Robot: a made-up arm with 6 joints. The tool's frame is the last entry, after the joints.
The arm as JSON. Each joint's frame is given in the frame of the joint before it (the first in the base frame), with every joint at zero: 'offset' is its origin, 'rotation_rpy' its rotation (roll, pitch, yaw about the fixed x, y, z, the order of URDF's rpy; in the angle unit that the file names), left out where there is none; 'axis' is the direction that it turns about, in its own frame. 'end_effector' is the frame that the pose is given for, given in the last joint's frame.
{
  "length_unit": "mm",
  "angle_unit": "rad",
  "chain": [
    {
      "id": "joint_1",
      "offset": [
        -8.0,
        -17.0,
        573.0
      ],
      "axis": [
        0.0,
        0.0,
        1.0
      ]
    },
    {
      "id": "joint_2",
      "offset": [
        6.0,
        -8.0,
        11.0
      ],
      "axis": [
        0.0,
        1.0,
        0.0
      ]
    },
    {
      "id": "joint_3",
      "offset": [
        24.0,
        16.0,
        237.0
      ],
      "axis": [
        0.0,
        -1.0,
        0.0
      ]
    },
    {
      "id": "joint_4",
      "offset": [
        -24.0,
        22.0,
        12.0
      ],
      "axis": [
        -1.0,
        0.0,
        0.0
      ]
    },
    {
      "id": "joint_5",
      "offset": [
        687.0,
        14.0,
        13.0
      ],
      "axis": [
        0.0,
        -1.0,
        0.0
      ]
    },
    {
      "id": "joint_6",
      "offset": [
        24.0,
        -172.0,
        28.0
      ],
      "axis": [
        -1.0,
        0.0,
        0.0
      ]
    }
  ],
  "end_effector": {
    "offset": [
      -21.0,
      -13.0,
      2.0
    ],
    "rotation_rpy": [
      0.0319,
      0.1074,
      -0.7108
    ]
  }
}
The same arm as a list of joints. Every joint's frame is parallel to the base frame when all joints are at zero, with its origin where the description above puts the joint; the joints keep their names.
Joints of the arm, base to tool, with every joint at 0 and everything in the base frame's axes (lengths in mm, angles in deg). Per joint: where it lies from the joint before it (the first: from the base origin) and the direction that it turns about. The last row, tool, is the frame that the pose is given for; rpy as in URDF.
joint_1: axis 0 0 1 xyz -8.0 -17.0 573.0
joint_2: axis 0 1 0 xyz 6.0 -8.0 11.0
joint_3: axis 0 -1 0 xyz 24.0 16.0 237.0
joint_4: axis -1 0 0 xyz -24.0 22.0 12.0
joint_5: axis 0 -1 0 xyz 687.0 14.0 13.0
joint_6: axis -1 0 0 xyz 24.0 -172.0 28.0
tool: xyz -21.0 -13.0 2.0 rpy 1.83 6.15 -40.73

